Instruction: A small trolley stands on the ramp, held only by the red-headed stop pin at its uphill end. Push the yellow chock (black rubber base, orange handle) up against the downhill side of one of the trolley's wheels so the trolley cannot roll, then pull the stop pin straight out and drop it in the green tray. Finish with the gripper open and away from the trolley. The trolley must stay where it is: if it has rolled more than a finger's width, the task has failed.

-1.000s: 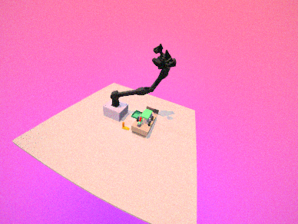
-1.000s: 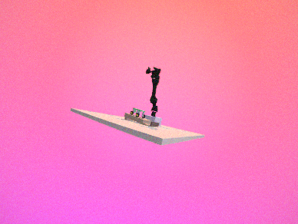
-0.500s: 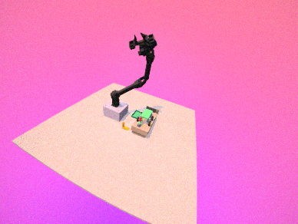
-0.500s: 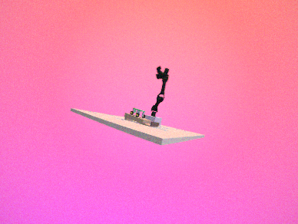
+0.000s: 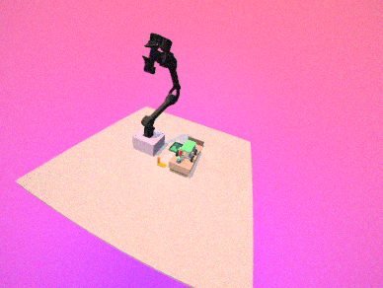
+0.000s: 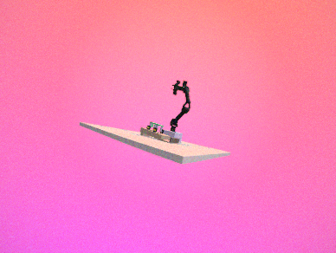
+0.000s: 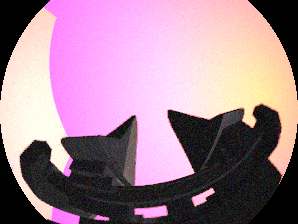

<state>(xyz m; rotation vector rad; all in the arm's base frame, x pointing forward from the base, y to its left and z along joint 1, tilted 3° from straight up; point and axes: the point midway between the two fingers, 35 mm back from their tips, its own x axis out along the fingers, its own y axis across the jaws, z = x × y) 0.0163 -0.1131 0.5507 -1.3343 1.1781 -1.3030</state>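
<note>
The yellow chock is 150 mm ahead of my gripper tip and 650 mm below it. Round my gripper tip: trolley (280 mm ahead, 120 mm to the left, 560 mm below); then red-headed stop pin (260 mm ahead, 20 mm to the left, 550 mm below).
</note>
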